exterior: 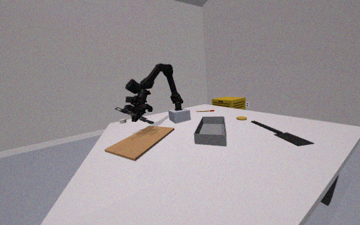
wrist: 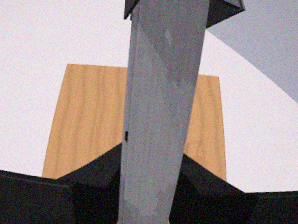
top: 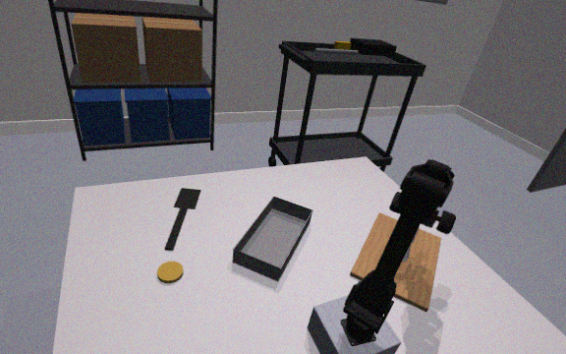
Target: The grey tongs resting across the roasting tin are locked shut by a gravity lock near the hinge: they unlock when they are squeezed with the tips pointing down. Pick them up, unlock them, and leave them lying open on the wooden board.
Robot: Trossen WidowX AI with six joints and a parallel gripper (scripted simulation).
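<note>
Now: the wooden board 3 cm behind my gripper tip, 4 cm to the left of it and 13 cm below it. The rest, counted from my gripper tip: black spatula (28 cm ahead, 73 cm to the left, 13 cm below); roasting tin (10 cm ahead, 44 cm to the left, 10 cm below); yellow disc (2 cm ahead, 78 cm to the left, 12 cm below).
</note>
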